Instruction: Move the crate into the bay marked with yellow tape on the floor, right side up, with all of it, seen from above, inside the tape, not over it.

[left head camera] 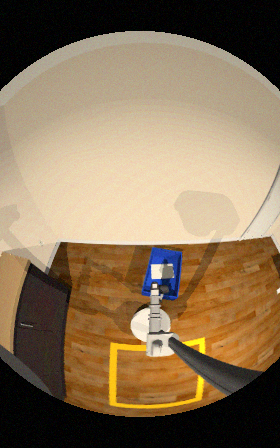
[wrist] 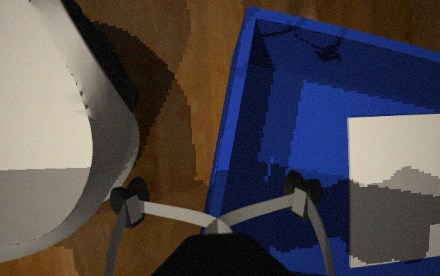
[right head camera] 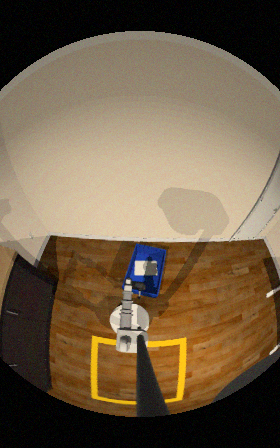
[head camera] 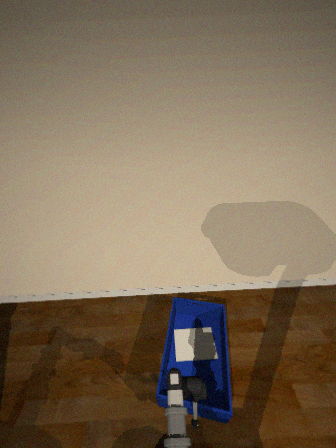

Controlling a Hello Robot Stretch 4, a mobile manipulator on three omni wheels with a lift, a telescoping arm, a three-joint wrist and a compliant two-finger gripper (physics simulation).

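Places are measured from the robot's base along level axes (x ahead, y left, z up), in millimetres.
Pixels of known places: gripper, between the fingertips: (left head camera: 159, 293) (wrist: 216, 190) (head camera: 192, 402).
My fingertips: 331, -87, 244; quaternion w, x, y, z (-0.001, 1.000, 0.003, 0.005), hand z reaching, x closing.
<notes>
Ahead of a thing's pixels: the offset from my fingertips to its middle, as dx, dy, dz. "spot": to the spot under its first point.
The blue crate @(+292, -66, -161) (head camera: 226, 350) (left head camera: 179, 275) (right head camera: 162, 272) (wrist: 235, 115) stands upright on the floor near the wall, with a pale sheet @(+365, -77, -250) (head camera: 185, 345) (wrist: 390, 145) on its bottom. My gripper (wrist: 216, 190) is open. In the wrist view, its fingers lie on either side of the crate's near end wall, one over the inside and one over the floor outside; their height against the rim is hard to tell. The yellow tape bay @(spot: -1113, +471, -271) (left head camera: 113, 375) (right head camera: 94, 370) lies on the floor on the far side of my base from the crate. The crate is outside it.
My white round base (left head camera: 142, 324) (right head camera: 122, 316) (wrist: 40, 115) stands between the crate and the bay, close to the tape. A dark cabinet (left head camera: 42, 330) (right head camera: 27, 320) stands at the left. The wall (head camera: 125, 175) rises just behind the crate. A door (left head camera: 267, 210) is at the right.
</notes>
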